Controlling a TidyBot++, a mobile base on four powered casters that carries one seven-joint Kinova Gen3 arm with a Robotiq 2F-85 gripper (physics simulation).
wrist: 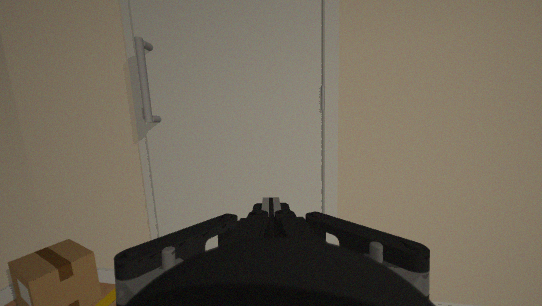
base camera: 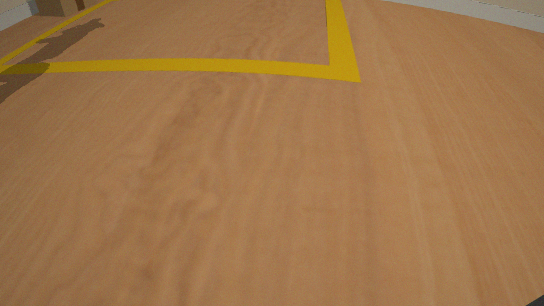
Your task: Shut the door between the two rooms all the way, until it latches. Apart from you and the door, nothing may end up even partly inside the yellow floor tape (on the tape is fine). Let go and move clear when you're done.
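Places are measured from the arm's base along level axes (x ahead, y left, z up), in millimetres.
Pixels of known places: gripper, fingertip midpoint: (wrist: 271,208).
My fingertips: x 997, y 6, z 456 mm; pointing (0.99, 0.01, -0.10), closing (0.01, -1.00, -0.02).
Ahead of a thing's pixels: the offset from my fingertips to its top centre. "spot": to the spot under its first point.
The light grey door (wrist: 230,110) fills the middle of the wrist view and looks flush, or nearly flush, in its frame. Whether it is latched cannot be told. Its bar handle @(spot: dy +548, dx +767, dz +274 mm) (wrist: 144,82) is at the left, and a hinge shows at the right edge. My gripper (wrist: 271,208) is shut and empty, below and right of the handle in the view, with the door behind it. Whether the fingertips touch the door cannot be told. The yellow floor tape (base camera: 200,64) (wrist: 106,298) crosses the upper base view, with a corner at the right. The door does not show in the base view.
A cardboard box @(dy +1165, dx +805, dz -574 mm) (base camera: 52,7) (wrist: 57,277) stands on the floor by the wall, left of the tape's left line and outside it. A dark shadow (base camera: 67,40) falls across the tape at left. Beige wall (wrist: 440,125) flanks the door. White baseboard (base camera: 480,12) runs along the upper right.
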